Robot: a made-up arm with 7 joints.
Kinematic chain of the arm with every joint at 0, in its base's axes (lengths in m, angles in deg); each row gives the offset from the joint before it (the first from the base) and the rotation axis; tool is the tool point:
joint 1: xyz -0.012 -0.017 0.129 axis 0 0.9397 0.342
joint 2: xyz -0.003 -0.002 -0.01 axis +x
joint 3: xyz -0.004 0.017 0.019 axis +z
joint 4: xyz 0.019 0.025 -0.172 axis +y
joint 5: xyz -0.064 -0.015 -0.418 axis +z
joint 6: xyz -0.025 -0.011 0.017 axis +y
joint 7: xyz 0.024 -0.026 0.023 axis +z
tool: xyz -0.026 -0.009 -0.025
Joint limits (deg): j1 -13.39..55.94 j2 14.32..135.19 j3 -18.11..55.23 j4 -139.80..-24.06 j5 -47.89..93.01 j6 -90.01..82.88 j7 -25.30..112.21
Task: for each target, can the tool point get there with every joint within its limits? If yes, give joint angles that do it. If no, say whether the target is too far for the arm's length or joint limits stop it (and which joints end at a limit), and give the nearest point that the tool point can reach.
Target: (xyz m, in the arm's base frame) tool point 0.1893 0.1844 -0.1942
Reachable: yes | joints 50.06 110.30 -5.45 -106.80 10.28 20.00 79.00
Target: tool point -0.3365 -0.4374 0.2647
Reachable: no: joint limits stop it (at a limit: joint 1, joint 3, joint 4, joint 5, joint 7) | nearest point 0.0662 -0.3044 0.2733 | short by 0.424 m
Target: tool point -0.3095 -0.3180 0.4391
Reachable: no: joint limits stop it (at a limit: joint 1, joint 3, joint 4, joint 5, joint 7) | nearest point 0.0508 -0.2268 0.3755 | short by 0.377 m
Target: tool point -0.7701 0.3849 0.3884
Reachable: no: too far | nearest point -0.3621 0.4184 -0.0074 | short by 0.569 m
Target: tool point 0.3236 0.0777 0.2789
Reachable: yes | joints 17.20 69.93 43.86 -122.28 63.60 63.62 -14.94
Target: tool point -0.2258 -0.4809 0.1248
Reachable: no: joint limits stop it (at a limit: joint 1, joint 2, joint 3, joint 4, joint 5, joint 7) | nearest point 0.0780 -0.3288 0.2248 | short by 0.354 m
